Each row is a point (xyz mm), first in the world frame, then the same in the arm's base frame.
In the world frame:
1: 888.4 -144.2 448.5
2: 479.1 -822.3 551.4
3: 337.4 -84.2 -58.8
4: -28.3 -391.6 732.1
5: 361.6 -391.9 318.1
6: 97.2 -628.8 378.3
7: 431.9 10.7 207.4
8: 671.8 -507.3 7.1
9: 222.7 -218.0 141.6
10: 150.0 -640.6 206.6
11: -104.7 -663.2 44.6
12: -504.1 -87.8 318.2
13: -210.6 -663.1 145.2
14: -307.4 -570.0 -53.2
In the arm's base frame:
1: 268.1 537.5 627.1
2: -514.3 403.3 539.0
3: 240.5 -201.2 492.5
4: -327.4 223.3 -100.0
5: -111.0 127.6 417.1
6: -430.4 27.0 284.8
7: 305.2 63.8 372.6
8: -48.4 71.1 863.4
9: 37.8 -104.4 348.4
10: -388.3 -77.7 425.0
11: -462.1 -359.1 341.5
12: -124.7 -406.4 -328.9
13: -518.4 -342.6 207.7
14: -425.1 -563.2 213.6

